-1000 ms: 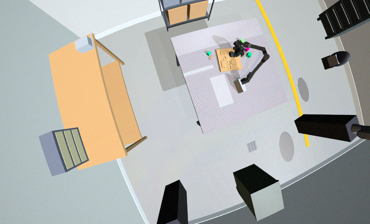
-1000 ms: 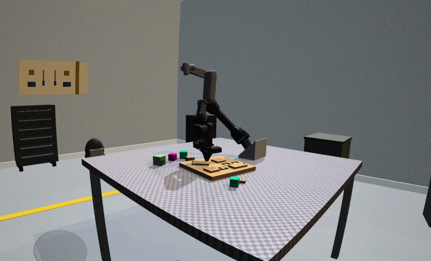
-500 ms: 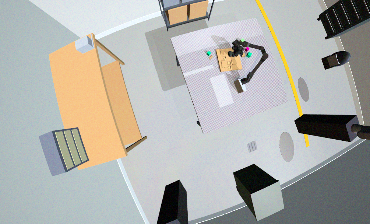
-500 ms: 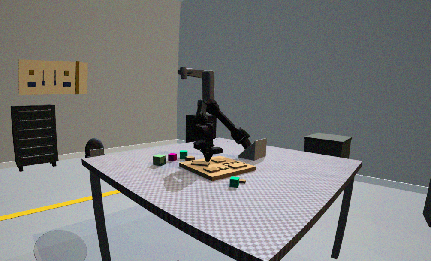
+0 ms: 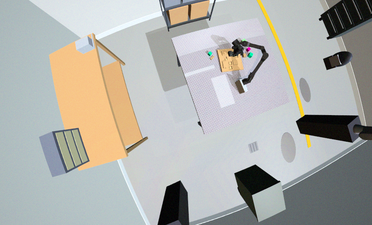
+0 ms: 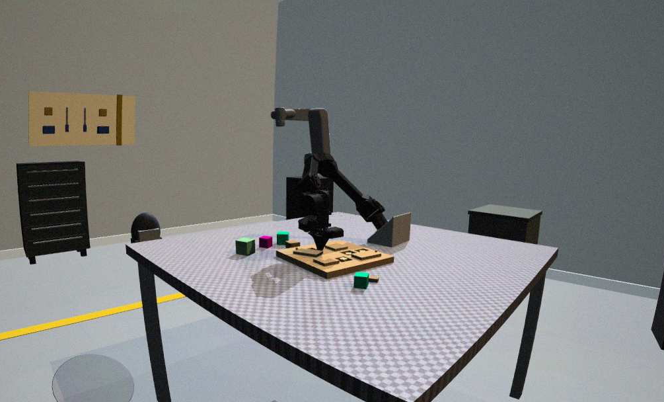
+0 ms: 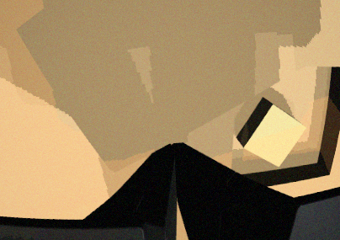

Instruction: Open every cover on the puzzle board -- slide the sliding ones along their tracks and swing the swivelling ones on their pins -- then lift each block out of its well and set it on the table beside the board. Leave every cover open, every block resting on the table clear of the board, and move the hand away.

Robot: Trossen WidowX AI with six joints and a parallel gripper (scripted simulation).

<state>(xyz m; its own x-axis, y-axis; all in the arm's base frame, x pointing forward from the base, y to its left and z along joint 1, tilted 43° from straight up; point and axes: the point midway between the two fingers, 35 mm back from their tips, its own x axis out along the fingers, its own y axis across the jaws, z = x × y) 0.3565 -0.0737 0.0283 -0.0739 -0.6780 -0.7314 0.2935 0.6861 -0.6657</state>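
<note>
The puzzle board lies 6 cm to the left of my gripper tip and 1 cm behind it. The rest, counted from my gripper tip: magenta block: 26 cm to the right; light green block: 25 cm to the right, 12 cm ahead.
</note>
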